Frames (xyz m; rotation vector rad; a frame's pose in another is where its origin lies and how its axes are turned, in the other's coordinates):
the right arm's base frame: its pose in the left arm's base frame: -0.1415 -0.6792 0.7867 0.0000 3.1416 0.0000
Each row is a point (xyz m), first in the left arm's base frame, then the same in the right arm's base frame.
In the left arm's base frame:
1: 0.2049 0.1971 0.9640
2: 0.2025 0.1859 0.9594
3: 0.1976 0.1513 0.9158
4: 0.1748 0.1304 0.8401
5: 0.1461 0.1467 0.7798
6: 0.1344 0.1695 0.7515
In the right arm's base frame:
1: -0.3464 0.8763 -0.1773
2: -0.3440 0.8651 -0.1727
3: -0.3391 0.8305 -0.1291
4: -0.3163 0.8096 -0.0534
5: -0.2876 0.8259 0.0069
6: -0.2759 0.8487 0.0352

